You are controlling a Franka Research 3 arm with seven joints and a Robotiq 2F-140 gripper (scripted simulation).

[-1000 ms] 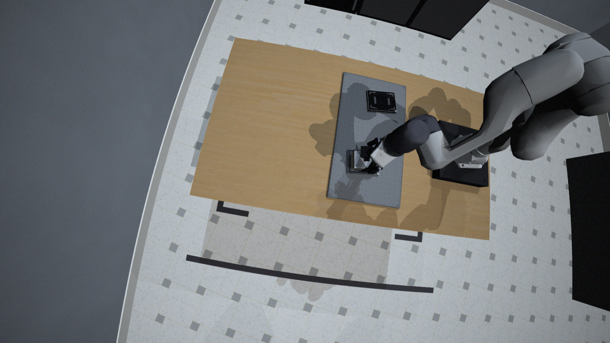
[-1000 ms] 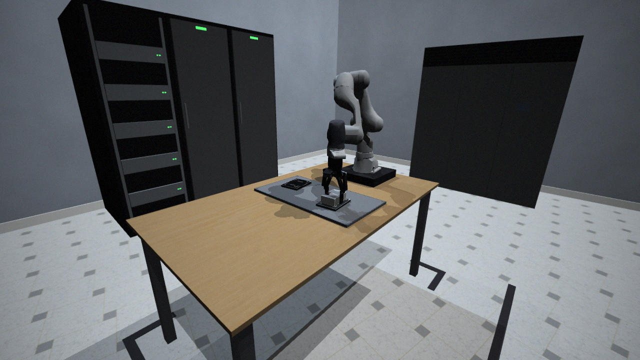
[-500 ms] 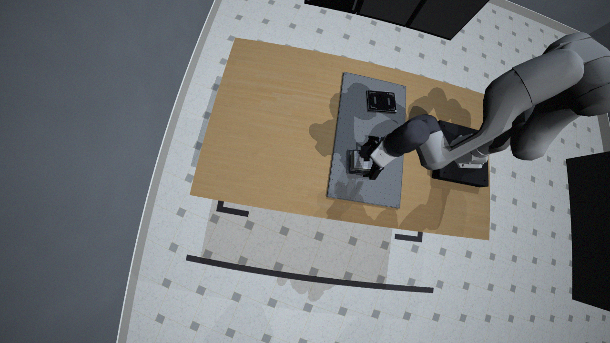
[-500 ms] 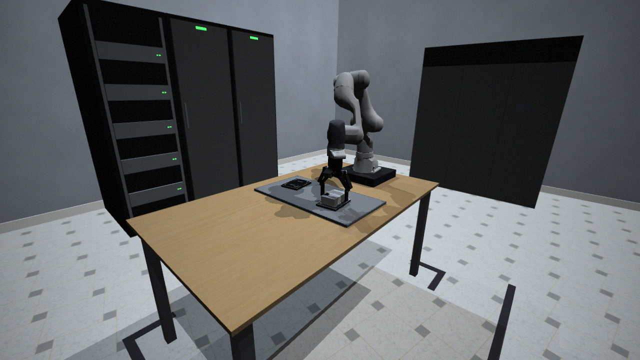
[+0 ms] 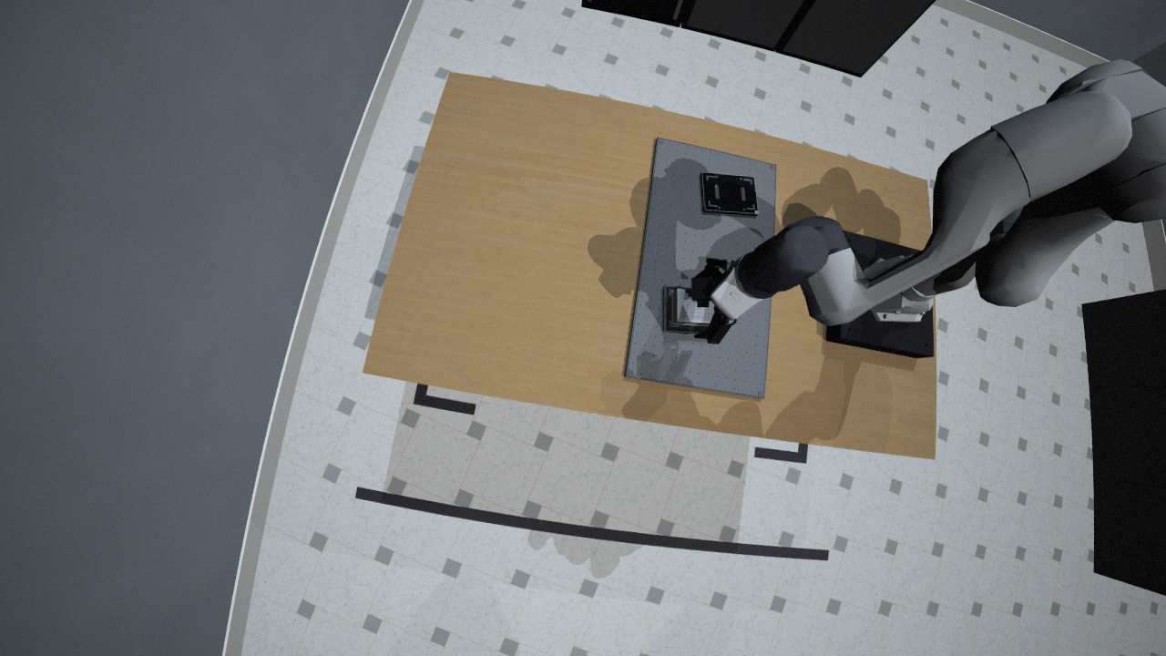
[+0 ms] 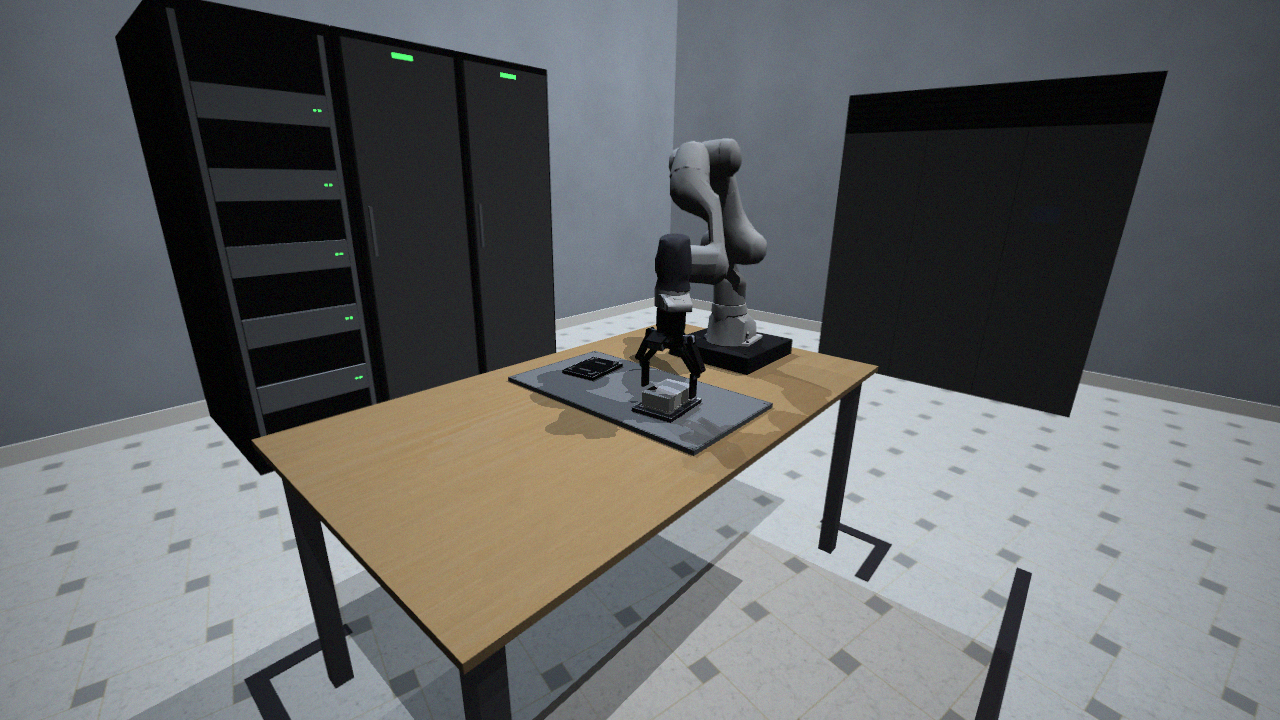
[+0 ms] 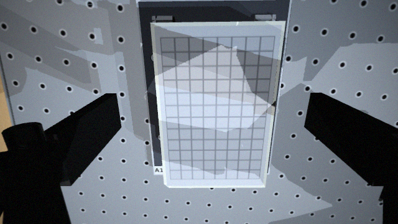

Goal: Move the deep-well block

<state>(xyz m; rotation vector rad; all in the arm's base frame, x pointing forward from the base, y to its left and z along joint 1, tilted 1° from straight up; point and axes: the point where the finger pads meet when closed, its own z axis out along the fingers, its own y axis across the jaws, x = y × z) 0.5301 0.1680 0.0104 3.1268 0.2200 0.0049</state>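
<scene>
Right now my hand is 2 cm above the translucent deep-well block. From my hand the other things lie so: nest N2 (5 cm below); black nest N1 (36 cm to the right, 6 cm behind, 5 cm below).
</scene>
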